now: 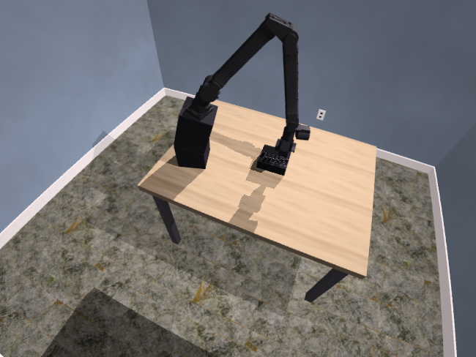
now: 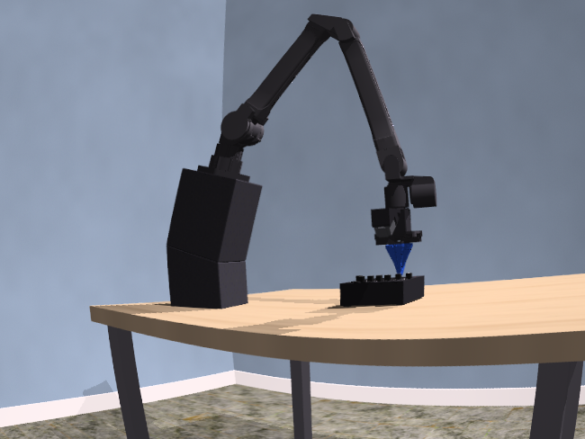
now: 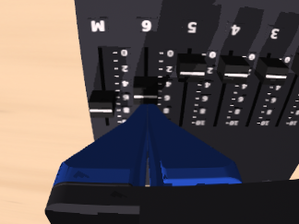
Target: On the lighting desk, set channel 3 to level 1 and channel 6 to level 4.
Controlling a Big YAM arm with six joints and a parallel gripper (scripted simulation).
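The channel 6 fader cap lies 10 mm to the right of my hand and 10 mm below it. Also, from my hand: channel 5 fader cap (30 mm to the right, 20 mm behind, 10 mm below); then channel 4 fader cap (40 mm behind, 30 mm to the right, 10 mm below); then M fader cap (30 mm ahead, 10 mm below).
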